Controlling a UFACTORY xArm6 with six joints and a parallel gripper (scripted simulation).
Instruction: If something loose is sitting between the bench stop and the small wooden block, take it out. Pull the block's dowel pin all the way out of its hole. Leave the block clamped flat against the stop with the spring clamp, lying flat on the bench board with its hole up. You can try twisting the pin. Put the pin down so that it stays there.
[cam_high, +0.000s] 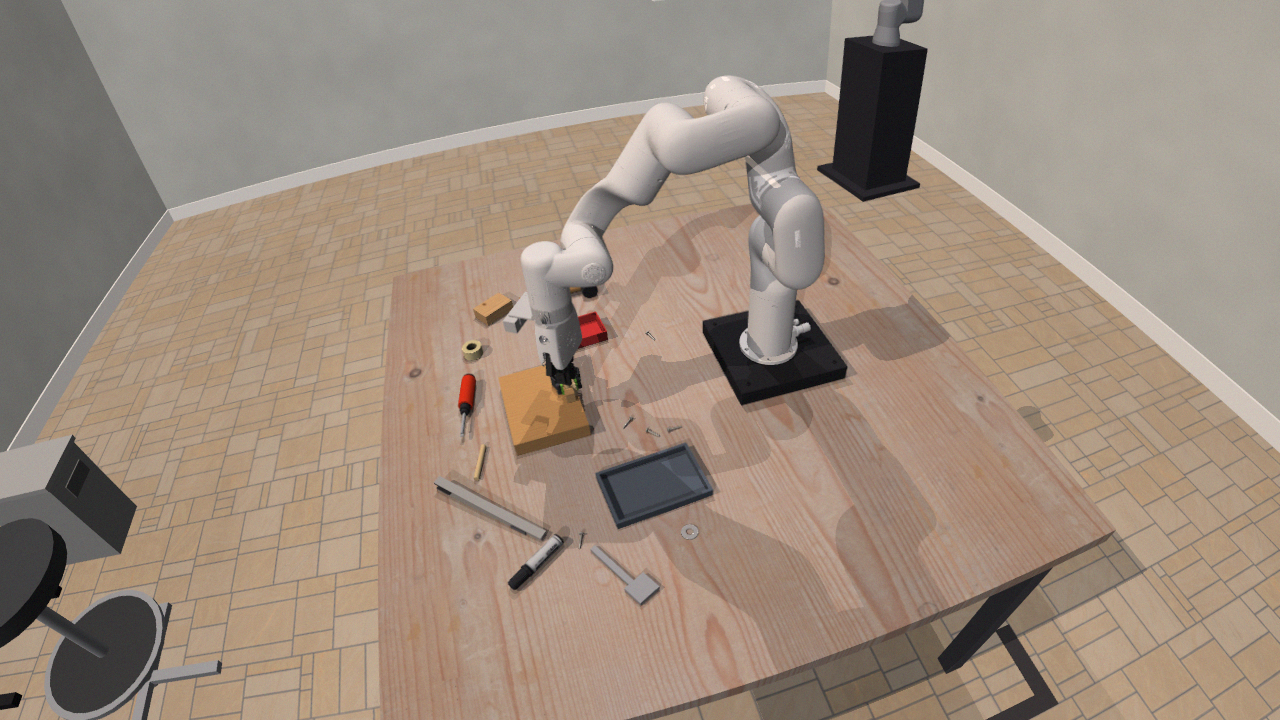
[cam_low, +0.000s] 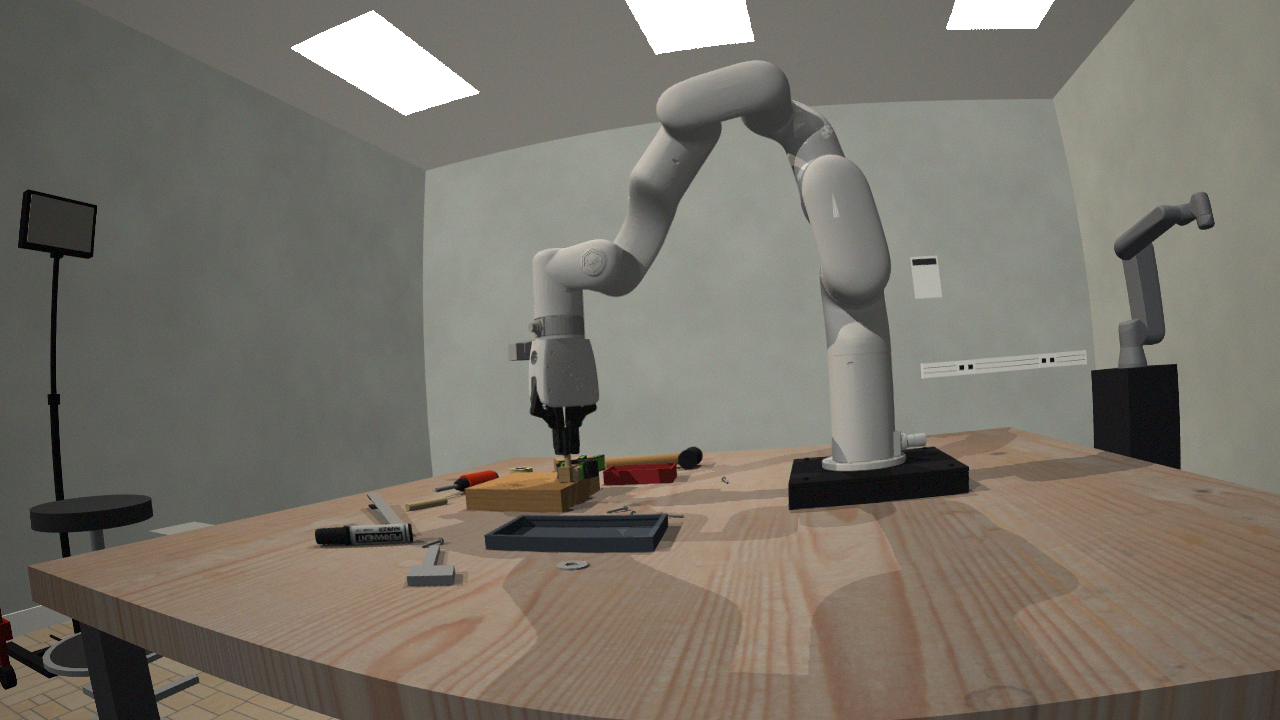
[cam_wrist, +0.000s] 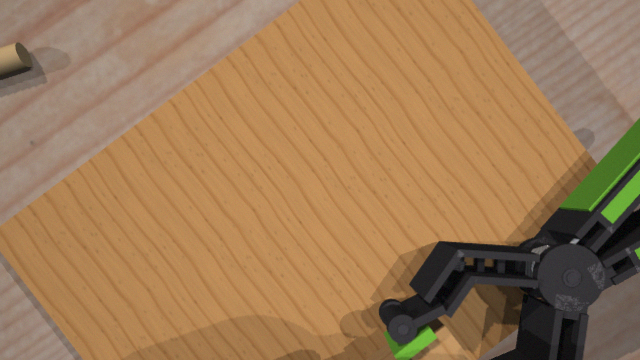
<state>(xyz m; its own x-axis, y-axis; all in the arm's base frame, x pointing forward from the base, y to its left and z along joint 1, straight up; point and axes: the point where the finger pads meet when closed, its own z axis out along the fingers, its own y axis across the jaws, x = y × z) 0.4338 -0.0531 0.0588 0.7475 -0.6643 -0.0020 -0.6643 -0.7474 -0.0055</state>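
Now: hand 20 mm above the dowel pin. The rest, counted from my hand: small wooden block: 50 mm below; then red tray: 80 mm behind, 200 mm to the right, 90 mm below; then orange bench board: 50 mm ahead, 10 mm to the right, 70 mm below.
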